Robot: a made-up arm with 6 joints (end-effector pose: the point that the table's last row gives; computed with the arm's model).
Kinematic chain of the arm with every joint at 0, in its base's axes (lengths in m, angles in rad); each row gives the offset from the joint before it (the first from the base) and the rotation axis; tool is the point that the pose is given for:
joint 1: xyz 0 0 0.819 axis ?
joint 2: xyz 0.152 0 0 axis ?
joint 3: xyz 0 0 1.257 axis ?
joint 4: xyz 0 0 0.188 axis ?
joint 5: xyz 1.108 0 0 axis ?
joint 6: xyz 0.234 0 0 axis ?
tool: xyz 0 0 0
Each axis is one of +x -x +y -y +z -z.
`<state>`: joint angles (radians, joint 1 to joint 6).
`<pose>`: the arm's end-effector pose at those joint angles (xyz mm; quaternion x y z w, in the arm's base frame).
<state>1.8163 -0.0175 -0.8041 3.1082 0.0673 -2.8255</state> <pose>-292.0 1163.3 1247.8 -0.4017 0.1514 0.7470 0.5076</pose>
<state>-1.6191 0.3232 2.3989 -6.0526 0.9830 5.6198</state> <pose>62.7 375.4 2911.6 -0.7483 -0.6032 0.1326 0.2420</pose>
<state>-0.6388 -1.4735 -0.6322 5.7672 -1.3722 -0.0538</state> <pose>-190.4 282.4 1793.9 0.2138 0.2028 -0.0818 0.9521</pose>
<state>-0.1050 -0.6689 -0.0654 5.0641 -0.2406 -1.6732</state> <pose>379.5 12.6 2701.9 0.9512 0.0251 0.2586 0.1664</pose>
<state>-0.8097 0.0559 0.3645 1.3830 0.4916 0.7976</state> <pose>1051.8 -946.9 2672.0 -0.9089 0.0641 -0.2181 0.3495</pose>
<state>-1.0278 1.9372 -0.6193 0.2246 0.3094 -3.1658</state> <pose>198.7 -298.5 -581.0 -0.4236 0.1241 0.7864 0.4322</pose>
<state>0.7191 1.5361 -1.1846 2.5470 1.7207 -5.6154</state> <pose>236.2 379.0 427.5 0.4739 0.0534 0.8684 0.1356</pose>
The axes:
joint 1: +z
joint 2: +y
joint 3: -y
joint 4: -x
joint 5: -y
joint 6: -x

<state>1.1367 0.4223 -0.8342 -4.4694 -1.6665 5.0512</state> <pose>724.5 1025.3 1008.6 -0.7169 0.0254 -0.1392 0.6826</pose>
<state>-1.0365 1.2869 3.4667 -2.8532 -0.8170 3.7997</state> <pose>217.4 -272.1 2010.1 0.5601 0.7222 0.3672 0.1729</pose>
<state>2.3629 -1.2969 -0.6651 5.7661 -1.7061 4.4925</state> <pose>48.7 -209.1 1783.8 -0.1863 0.8447 0.3176 0.3886</pose>
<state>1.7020 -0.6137 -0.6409 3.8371 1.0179 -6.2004</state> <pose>40.2 670.5 1848.3 0.6355 0.5088 -0.0629 0.5773</pose>
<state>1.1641 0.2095 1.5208 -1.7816 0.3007 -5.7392</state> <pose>294.6 512.7 3380.0 0.7456 -0.1535 0.5321 0.3707</pose>
